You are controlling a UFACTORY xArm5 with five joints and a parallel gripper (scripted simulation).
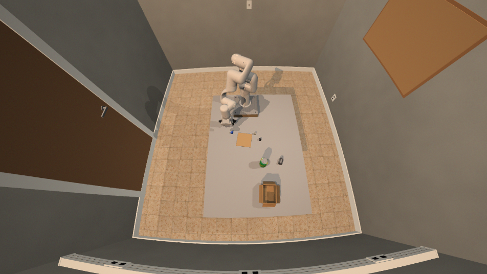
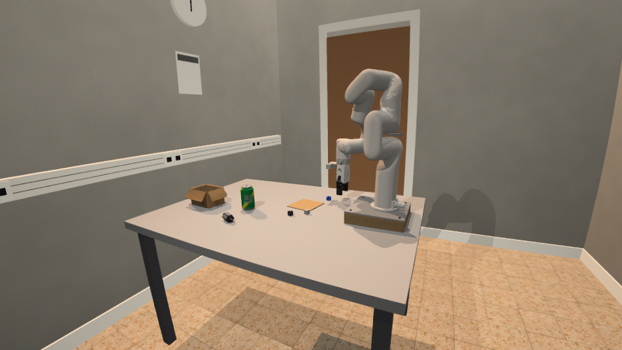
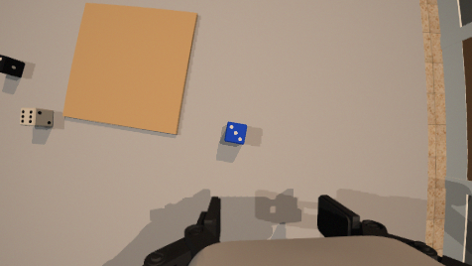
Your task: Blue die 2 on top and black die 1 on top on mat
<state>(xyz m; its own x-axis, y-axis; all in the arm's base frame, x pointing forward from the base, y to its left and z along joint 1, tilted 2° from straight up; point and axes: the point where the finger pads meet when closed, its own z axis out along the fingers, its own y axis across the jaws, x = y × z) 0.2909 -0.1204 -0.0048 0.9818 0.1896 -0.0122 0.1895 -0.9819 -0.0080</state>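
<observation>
My hand is 4 cm short of the white die, 27 cm to the right of it and 4 cm above it. Round my hand: mat 12 cm ahead, 18 cm to the left, 5 cm below; then blue die 6 cm ahead, 4 cm to the left, 4 cm below; then black die 9 cm ahead, 33 cm to the left, 4 cm below.
</observation>
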